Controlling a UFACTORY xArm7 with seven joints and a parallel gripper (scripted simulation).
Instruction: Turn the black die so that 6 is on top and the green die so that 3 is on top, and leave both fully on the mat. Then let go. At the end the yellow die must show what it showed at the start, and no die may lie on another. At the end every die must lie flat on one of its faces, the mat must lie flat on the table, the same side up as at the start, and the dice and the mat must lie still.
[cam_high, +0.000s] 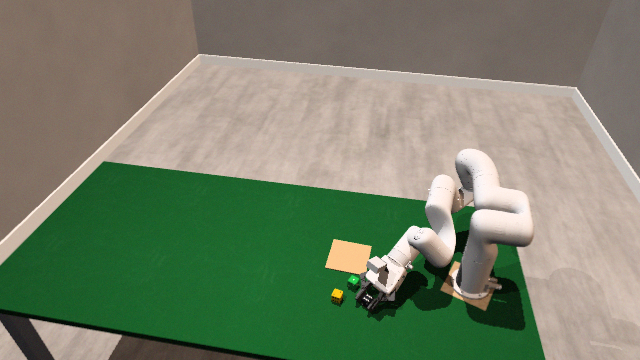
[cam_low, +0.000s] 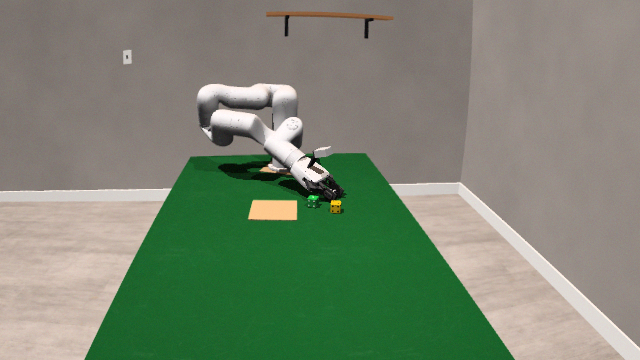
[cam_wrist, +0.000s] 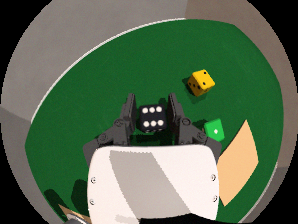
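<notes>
Right now the black die is 10 mm to the right of my hand and 10 mm below it. Round my hand: green die 70 mm to the right, 50 mm ahead, 10 mm below; then tan mat 190 mm to the right, 90 mm ahead, 20 mm below; then yellow die 90 mm ahead, 10 mm below.
</notes>
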